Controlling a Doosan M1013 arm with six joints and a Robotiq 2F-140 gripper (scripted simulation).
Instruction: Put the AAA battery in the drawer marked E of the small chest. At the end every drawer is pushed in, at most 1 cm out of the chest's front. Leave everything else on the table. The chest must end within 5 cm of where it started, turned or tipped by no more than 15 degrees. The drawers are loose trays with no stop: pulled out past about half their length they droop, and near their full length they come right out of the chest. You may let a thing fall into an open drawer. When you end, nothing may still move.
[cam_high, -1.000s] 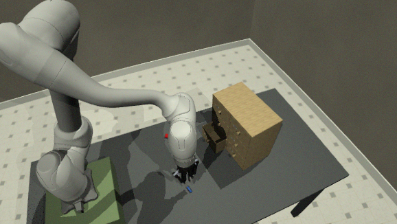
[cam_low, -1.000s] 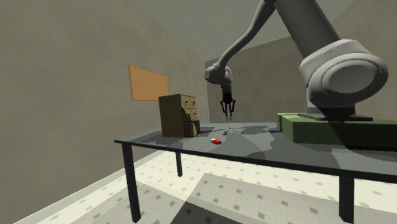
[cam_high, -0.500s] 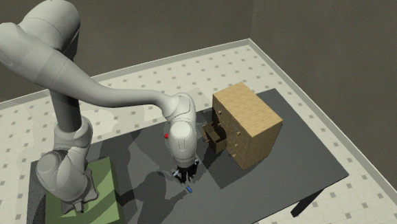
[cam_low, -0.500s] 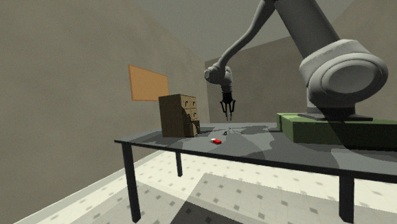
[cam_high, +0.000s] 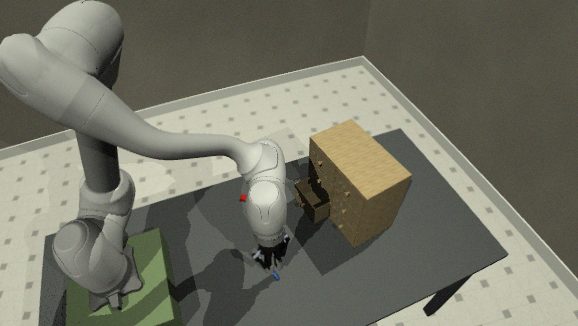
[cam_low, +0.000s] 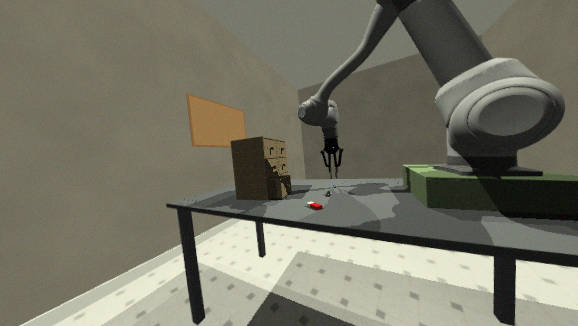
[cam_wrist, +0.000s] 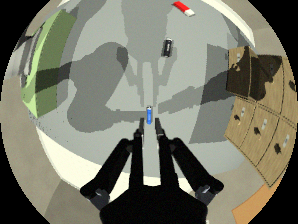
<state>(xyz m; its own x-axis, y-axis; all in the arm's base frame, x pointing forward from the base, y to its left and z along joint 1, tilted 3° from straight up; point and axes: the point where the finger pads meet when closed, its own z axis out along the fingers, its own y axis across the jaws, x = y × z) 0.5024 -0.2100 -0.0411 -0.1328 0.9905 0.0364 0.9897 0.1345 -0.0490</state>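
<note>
Right now the AAA battery is 80 mm below my hand. Also, from my hand: red-and-white object 340 mm to the left, 80 mm below, 60 mm ahead; then dark cylinder 180 mm to the left, 80 mm below, 20 mm ahead.
</note>
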